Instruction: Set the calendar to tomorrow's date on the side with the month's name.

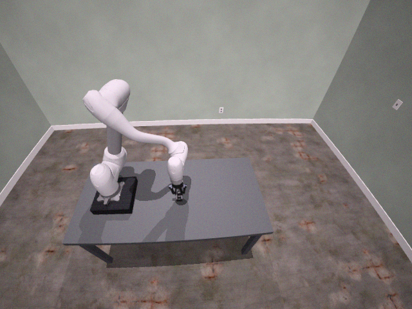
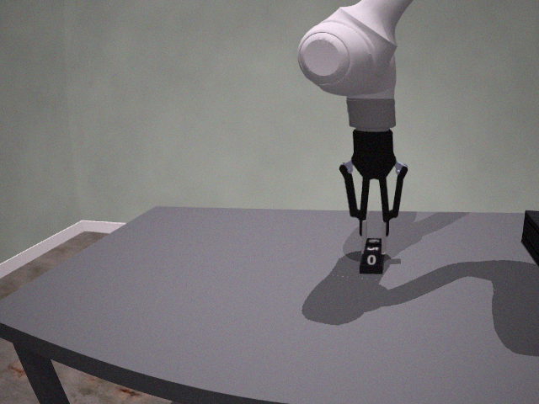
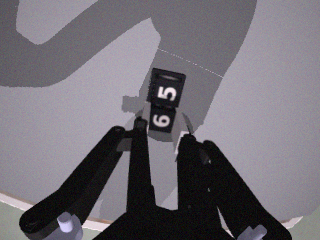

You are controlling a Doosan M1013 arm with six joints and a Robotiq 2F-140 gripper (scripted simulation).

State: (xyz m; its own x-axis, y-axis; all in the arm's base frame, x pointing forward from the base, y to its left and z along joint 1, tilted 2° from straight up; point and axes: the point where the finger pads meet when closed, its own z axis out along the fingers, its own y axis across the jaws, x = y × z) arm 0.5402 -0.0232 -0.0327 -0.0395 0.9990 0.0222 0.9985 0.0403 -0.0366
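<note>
The black number cube is 3 cm below my hand. Round my hand: tray (2 cm to the left, 4 cm below).
</note>
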